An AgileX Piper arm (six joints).
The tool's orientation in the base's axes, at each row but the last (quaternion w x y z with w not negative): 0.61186, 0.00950, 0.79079, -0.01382; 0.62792, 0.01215, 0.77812, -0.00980; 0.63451, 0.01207, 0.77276, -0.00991; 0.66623, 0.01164, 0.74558, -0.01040; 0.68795, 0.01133, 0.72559, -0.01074
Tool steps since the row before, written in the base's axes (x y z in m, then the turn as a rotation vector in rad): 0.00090, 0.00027, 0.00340, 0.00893, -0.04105, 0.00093; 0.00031, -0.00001, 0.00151, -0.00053, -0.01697, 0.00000; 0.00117, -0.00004, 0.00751, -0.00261, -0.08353, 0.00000; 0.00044, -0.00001, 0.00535, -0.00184, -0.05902, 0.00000; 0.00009, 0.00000, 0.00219, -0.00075, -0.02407, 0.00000
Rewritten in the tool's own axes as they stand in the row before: -0.00352, 0.00026, 0.00001, -0.00306, -0.04075, 0.00978; -0.00154, 0.00000, -0.00002, 0.00000, -0.01698, 0.00000; -0.00759, 0.00000, -0.00031, 0.00000, -0.08357, 0.00000; -0.00537, 0.00000, -0.00016, 0.00000, -0.05905, 0.00000; -0.00219, 0.00000, -0.00003, 0.00000, -0.02408, 0.00000
